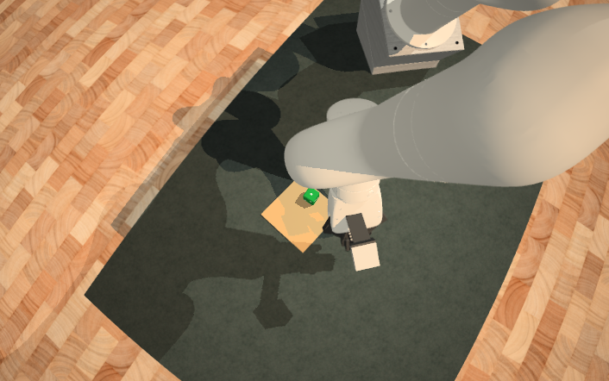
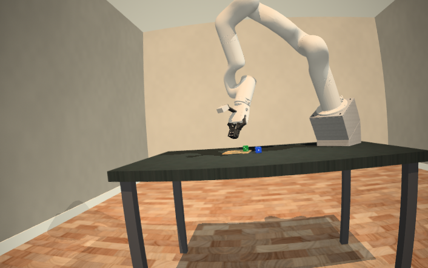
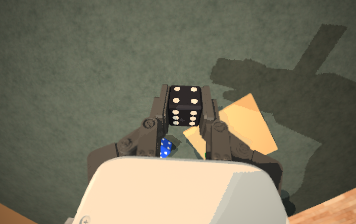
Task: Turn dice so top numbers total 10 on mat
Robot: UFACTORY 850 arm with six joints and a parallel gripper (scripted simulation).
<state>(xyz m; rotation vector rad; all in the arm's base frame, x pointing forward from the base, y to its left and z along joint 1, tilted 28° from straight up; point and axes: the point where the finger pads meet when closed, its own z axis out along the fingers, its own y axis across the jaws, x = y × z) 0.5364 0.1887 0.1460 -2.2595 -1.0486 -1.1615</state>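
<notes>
Right now the black die is 10 mm below my hand. From my hand the other things lie so: green die: 30 mm behind, 150 mm to the right, 90 mm below; then blue die: 110 mm behind, 70 mm to the right, 90 mm below; then orange mat: 20 mm ahead, 140 mm to the right, 110 mm below.
</notes>
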